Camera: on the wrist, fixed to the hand. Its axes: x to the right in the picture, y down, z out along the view.
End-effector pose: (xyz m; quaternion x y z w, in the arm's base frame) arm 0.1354 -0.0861 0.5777 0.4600 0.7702 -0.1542 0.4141
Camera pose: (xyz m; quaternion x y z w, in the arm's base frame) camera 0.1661 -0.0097 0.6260 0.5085 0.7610 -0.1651 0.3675
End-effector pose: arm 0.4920 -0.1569 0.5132 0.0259 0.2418 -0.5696 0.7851
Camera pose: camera 0.5366 -0.1115 0.4420 0.0930 0.2383 -0.5563 0.7906
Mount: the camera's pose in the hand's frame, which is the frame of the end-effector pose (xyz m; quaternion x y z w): -0.0005 0.0730 -0.0615 0.0513 0.0345 0.0299 0.9976
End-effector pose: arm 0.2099 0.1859 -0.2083 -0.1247 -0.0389 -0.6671 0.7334
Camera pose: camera 0.2753 0.1777 -0.2774 -0.0649 -0.0440 -0.6459 0.7594
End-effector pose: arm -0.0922 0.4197 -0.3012 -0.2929 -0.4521 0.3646 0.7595
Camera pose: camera -0.0581 0.4533 -0.3838 -0.2793 -0.3974 0.3995 0.7774
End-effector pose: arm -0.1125 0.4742 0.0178 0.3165 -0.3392 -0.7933 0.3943
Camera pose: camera -0.0349 0.4234 0.0404 0.3532 -0.3750 -0.7513 0.4126
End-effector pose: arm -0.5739 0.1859 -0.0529 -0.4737 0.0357 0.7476 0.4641
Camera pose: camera -0.5854 0.1139 -0.1145 -0.4735 0.1041 0.7416 0.4637
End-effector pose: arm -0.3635 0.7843 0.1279 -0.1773 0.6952 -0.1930 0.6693
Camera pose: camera -0.4241 0.8494 0.0932 -0.1151 0.7121 -0.2143 0.6586
